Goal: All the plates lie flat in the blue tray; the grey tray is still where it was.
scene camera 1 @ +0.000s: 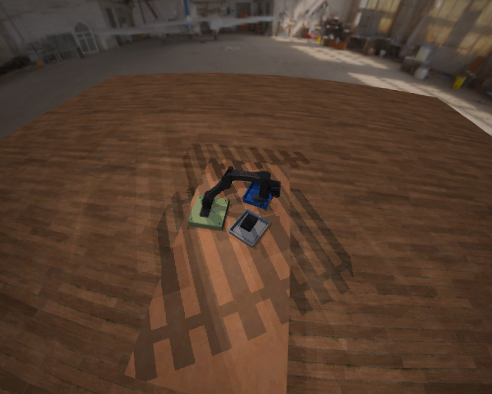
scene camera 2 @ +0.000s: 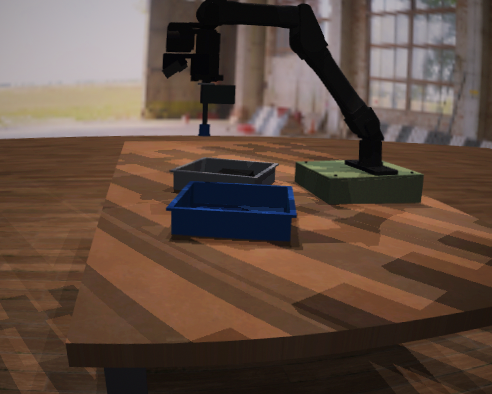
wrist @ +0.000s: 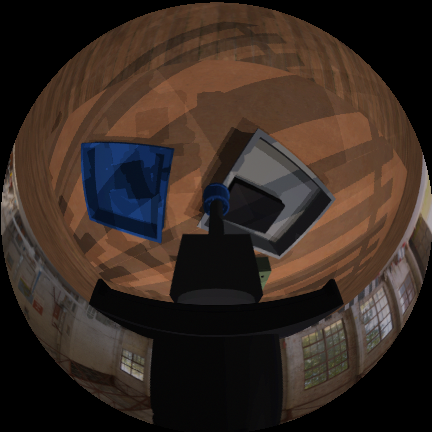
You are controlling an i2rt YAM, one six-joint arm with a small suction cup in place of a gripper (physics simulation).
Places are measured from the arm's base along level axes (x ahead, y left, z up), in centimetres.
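Where they show: hand, tool point: (scene camera 1: 262, 206) (scene camera 2: 204, 135) (wrist: 215, 194); arm's base, link origin: (scene camera 1: 206, 206) (scene camera 2: 370, 168).
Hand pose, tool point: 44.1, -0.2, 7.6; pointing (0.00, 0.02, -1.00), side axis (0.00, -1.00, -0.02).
Observation:
Things, the pixels of their top centre, and the offset from my tool point, as dx, dy, dz. Level surfaces: height alone.
- grey tray, top centre: (wrist: 275, 210) (scene camera 2: 227, 166) (scene camera 1: 249, 225) -8.1, -11.9, -9.4
- blue tray, top centre: (scene camera 2: 236, 195) (wrist: 114, 192) (scene camera 1: 259, 192) -3.5, +22.5, -9.4
- wooden table, surface height: dz -14.4
A dark, rectangular plate (scene camera 1: 248, 223) (scene camera 2: 237, 172) (wrist: 257, 207) lies in the grey tray (scene camera 1: 240, 236) (scene camera 2: 187, 181) (wrist: 298, 225); whether more lie under it I cannot tell. The blue tray (scene camera 1: 253, 204) (scene camera 2: 230, 225) (wrist: 166, 200) stands apart beside the grey one. Dark patches on its floor look like shadow; no plate can be made out there. My suction cup (scene camera 2: 204, 131) (wrist: 216, 198) is open, with nothing on it, and hangs high above the table. In the wrist view it overlaps the grey tray's left edge. In scene camera 1 the arm hides the cup.
The arm stands on a green base block (scene camera 1: 218, 216) (scene camera 2: 360, 190) (wrist: 264, 272) beside the trays. The trays and the block rest on a wooden table (scene camera 1: 250, 360) (scene camera 2: 200, 315), whose near edge shows in scene camera 2. Striped shadows cross the table top.

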